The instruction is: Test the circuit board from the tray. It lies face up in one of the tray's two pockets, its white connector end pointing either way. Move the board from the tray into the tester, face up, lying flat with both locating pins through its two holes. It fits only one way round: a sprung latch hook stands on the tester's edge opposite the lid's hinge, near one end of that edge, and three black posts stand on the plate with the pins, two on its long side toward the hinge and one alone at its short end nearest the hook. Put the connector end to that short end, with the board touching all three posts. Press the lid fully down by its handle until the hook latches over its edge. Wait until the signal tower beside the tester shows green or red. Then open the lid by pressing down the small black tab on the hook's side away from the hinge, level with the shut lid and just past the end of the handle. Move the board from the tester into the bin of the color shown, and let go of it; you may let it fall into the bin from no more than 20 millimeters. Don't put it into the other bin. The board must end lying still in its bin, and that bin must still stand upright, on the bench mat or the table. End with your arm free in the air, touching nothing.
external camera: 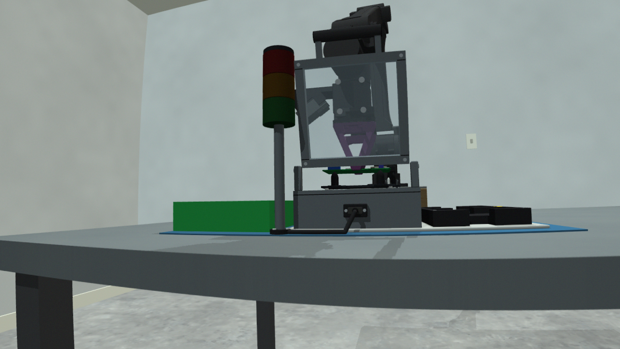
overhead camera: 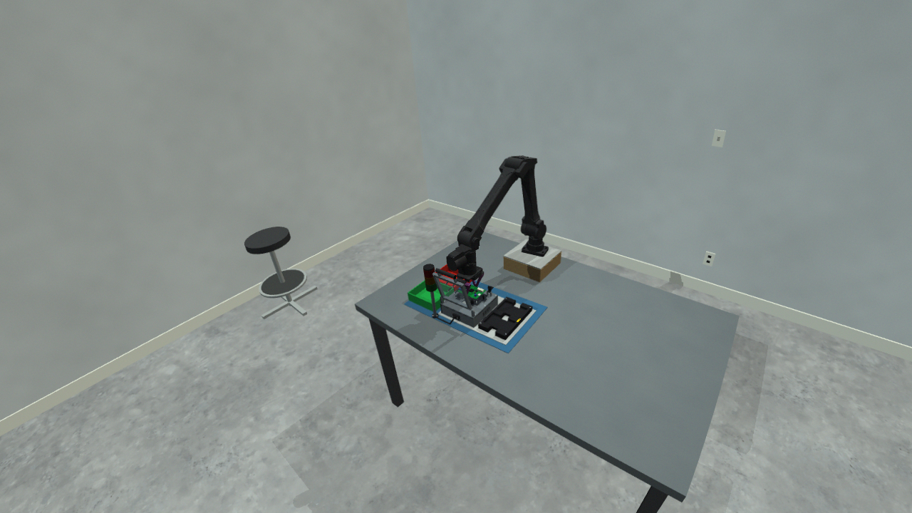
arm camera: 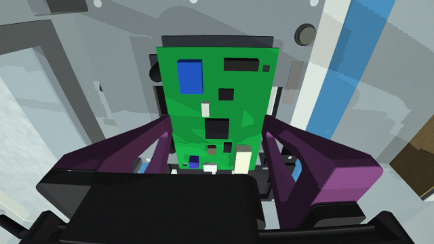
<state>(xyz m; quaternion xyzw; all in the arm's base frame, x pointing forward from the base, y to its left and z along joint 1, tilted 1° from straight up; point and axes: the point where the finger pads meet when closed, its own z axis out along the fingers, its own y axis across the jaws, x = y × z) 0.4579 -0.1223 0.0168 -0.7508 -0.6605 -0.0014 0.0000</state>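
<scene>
The green circuit board lies right at my hand. Round my hand: black tester plate 10 mm ahead, 10 mm to the left, 30 mm below; black latch hook 50 mm behind, 70 mm to the left, 10 mm below; clear lid 120 mm ahead, 10 mm to the right, 80 mm above.
</scene>
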